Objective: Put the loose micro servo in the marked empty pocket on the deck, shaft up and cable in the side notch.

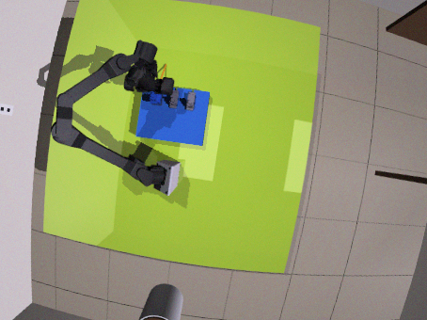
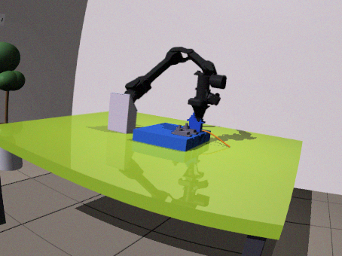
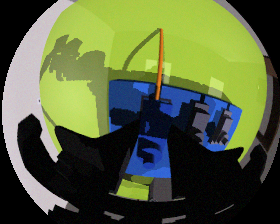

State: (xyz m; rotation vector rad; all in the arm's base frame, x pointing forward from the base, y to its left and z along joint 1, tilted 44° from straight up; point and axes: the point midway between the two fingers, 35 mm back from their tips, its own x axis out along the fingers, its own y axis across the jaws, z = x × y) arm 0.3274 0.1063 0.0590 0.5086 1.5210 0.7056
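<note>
My gripper tip is 12 cm past the blue deck, 9 cm to the left of it and 7 cm above it.
</note>
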